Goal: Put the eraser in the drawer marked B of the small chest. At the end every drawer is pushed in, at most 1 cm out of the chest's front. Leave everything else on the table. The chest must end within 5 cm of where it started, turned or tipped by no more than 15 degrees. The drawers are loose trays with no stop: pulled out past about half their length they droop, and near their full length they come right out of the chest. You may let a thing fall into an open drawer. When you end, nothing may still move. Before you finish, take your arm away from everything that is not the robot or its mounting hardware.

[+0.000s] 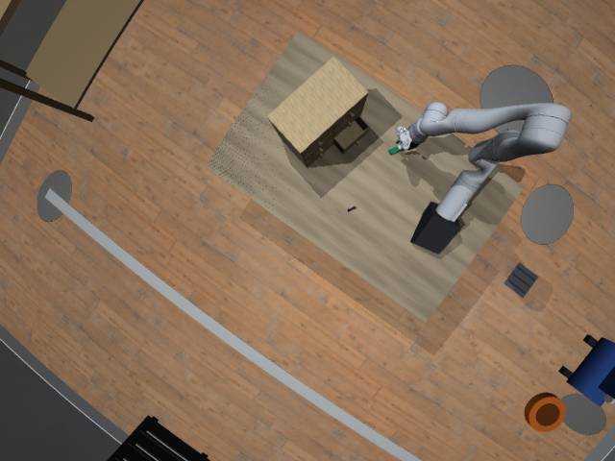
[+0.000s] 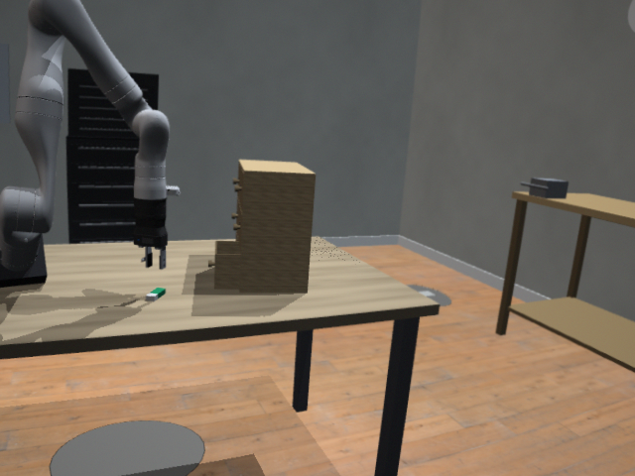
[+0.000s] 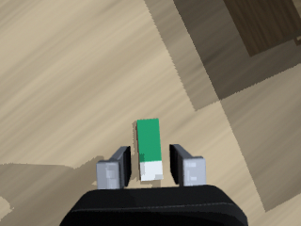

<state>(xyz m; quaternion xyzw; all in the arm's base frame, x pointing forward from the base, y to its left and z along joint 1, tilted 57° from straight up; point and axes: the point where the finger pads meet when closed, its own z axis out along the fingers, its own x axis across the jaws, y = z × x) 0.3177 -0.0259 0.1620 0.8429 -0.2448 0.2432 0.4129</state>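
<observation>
My gripper is now 90 mm above the eraser and 10 mm to the left of it. Also, from my hand: drawer (250 mm ahead, 60 mm below, 50 mm to the left); dark object (340 mm to the left, 90 mm below, 30 mm ahead).
</observation>
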